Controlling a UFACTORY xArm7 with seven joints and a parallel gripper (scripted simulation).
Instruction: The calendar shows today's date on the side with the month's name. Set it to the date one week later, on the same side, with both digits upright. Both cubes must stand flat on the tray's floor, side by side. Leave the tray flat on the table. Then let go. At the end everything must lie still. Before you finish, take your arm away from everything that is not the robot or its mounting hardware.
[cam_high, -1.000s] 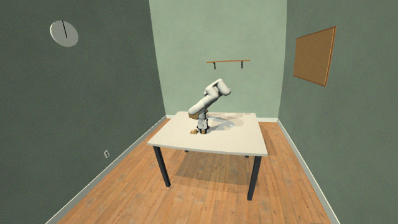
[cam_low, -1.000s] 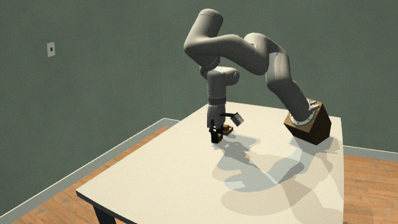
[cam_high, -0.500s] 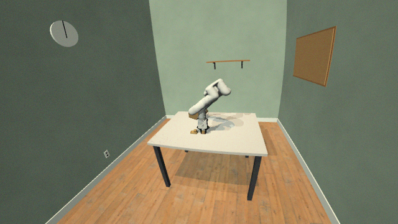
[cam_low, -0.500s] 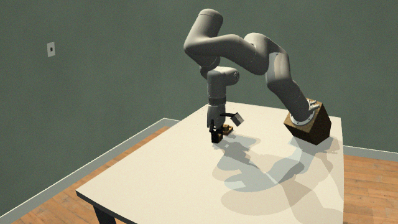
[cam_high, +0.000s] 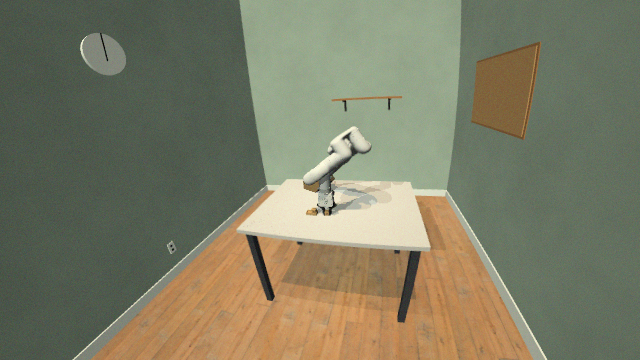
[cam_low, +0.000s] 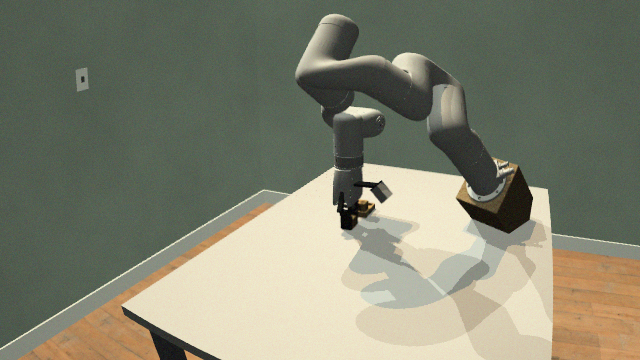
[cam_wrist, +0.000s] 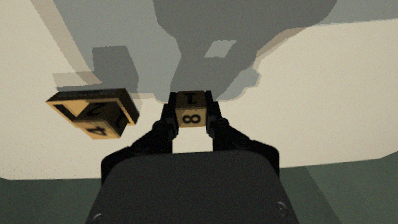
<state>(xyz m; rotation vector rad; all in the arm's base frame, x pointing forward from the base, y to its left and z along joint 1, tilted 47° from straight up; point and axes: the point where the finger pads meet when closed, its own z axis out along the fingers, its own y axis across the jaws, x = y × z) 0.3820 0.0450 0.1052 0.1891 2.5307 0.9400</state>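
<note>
Right now the wooden calendar tray is 110 mm to the right of my hand and 10 mm below it. Also, from my hand: digit cube 10 mm below.
</note>
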